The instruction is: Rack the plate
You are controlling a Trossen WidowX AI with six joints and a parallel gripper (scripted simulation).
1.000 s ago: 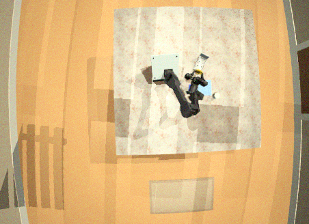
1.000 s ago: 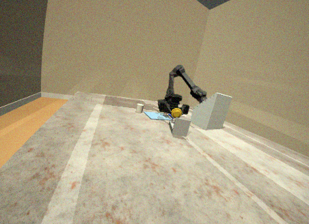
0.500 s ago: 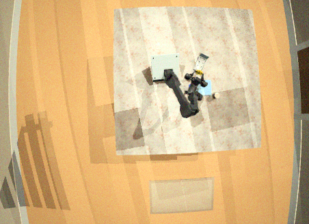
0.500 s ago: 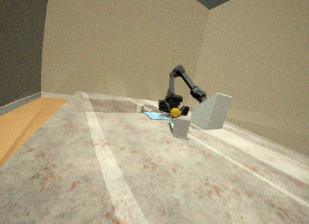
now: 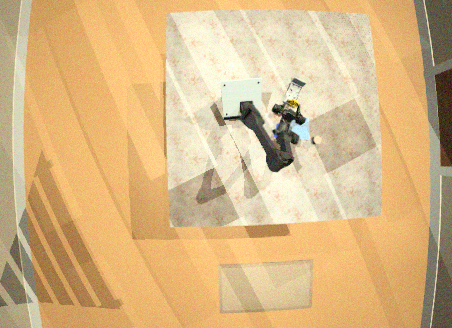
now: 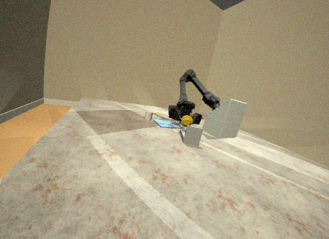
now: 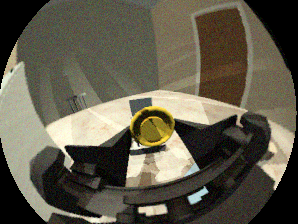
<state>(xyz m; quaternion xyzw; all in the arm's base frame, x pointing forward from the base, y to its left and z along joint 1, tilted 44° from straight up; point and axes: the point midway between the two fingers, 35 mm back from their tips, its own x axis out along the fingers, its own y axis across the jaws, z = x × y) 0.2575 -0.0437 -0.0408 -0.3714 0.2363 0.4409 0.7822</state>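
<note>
Right now my gripper tip is 6 cm to the right of the grey dish rack, 4 cm above it and 2 cm short of it. From my gripper tip the other things lie so: blue utensil (15 cm to the right, 10 cm behind, 6 cm below); then light blue mat (14 cm to the right, 6 cm below, 2 cm ahead); then yellow plate (1 cm to the right).
</note>
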